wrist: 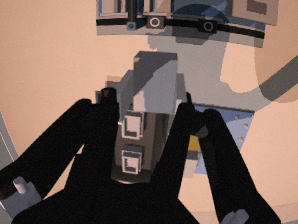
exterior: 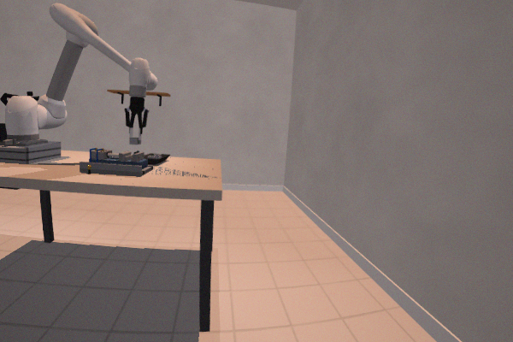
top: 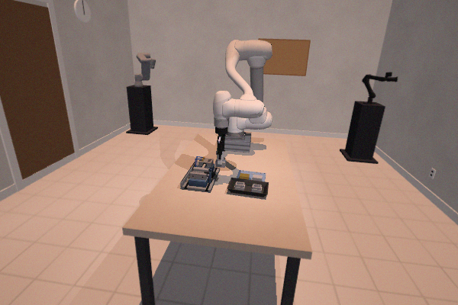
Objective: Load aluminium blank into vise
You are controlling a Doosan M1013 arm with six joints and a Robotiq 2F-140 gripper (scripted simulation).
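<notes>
My gripper is now 130 mm to the left of the piston rod, 110 mm above it and 50 mm past it. From my hand the other things lie so: vise: 140 mm below, 130 mm to the right, 30 mm behind; brass blank: 160 mm below, 150 mm to the left, 70 mm behind; grey aluminium blank: 40 mm below.
</notes>
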